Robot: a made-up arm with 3 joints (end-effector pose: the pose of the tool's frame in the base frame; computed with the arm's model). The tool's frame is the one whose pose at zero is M.
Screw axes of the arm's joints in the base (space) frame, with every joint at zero. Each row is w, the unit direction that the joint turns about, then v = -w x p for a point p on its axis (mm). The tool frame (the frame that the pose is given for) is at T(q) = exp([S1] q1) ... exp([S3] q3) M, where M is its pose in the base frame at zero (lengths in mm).
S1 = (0, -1, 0, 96.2, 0.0, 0.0)
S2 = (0, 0, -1, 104.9, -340.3, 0.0)
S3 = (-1, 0, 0, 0.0, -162.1, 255.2)
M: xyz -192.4 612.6 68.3 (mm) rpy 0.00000 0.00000 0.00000 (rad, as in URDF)
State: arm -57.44 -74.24 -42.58
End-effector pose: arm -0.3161 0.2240 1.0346 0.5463 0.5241 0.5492 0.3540
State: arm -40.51 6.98 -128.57
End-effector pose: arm 0.1347 0.0862 0.5123 0.4253 0.8345 0.0985 -0.3361
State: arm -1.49 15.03 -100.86
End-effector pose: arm -0.0863 0.2285 0.5332 0.6328 0.7631 -0.0926 -0.0932
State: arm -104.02 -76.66 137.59
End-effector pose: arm -0.0208 0.0466 0.4500 0.6303 -0.2734 -0.1323 0.7145
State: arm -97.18 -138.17 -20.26
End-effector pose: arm 0.2178 -0.5486 1.0121 0.1092 0.7312 0.3722 0.5611
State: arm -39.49 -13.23 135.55
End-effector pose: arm -0.2331 -0.0328 0.1361 0.3897 -0.8508 0.0266 0.3517
